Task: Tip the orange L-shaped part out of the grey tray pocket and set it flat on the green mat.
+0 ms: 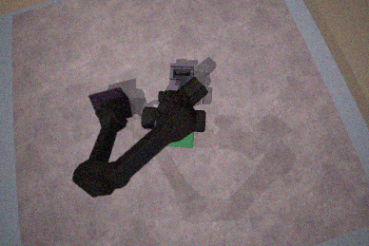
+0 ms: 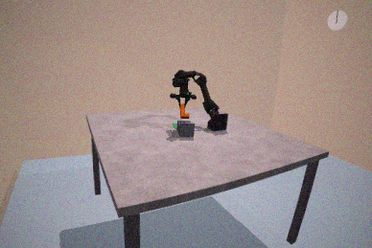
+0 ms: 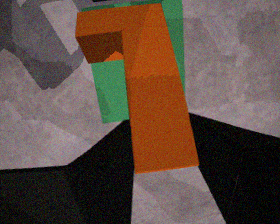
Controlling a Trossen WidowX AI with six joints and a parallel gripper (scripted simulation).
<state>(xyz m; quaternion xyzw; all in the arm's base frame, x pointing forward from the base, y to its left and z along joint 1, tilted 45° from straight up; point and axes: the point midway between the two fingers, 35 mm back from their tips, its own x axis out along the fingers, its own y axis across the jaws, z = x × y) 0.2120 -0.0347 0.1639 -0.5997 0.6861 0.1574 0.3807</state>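
The green mat is 15 cm below my gripper tip, 2 cm to the left of it and 1 cm ahead of it. Round my gripper tip: orange L-shaped part: 4 cm to the left, 3 cm below.
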